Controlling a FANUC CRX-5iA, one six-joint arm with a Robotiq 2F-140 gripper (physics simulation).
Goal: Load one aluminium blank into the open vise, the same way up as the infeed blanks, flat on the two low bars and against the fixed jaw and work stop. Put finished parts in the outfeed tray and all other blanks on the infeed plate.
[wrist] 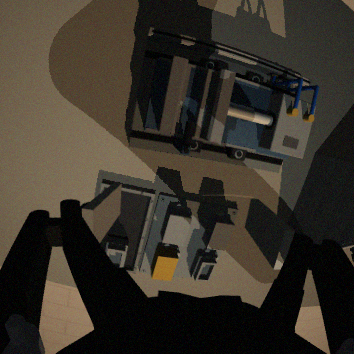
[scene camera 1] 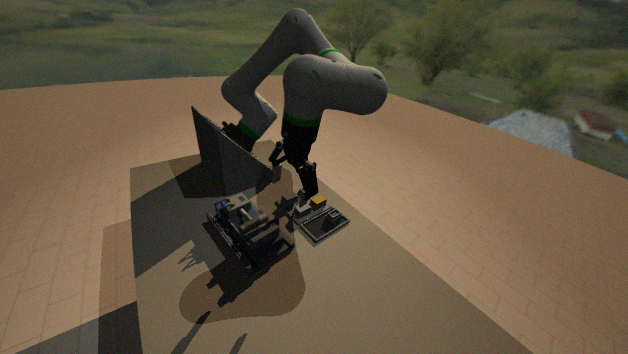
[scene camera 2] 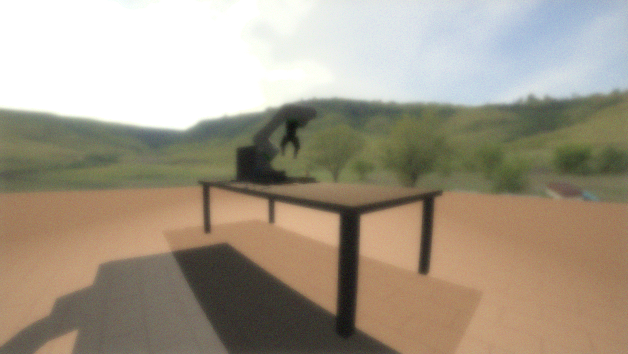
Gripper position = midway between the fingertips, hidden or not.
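An outfeed tray (scene camera 1: pixel 317 227), (wrist: pixel 135 208) is visible. A brass blank (wrist: pixel 164 260) is in view as well. My gripper (scene camera 1: pixel 289 192), (wrist: pixel 184 206) holds nothing and is open.
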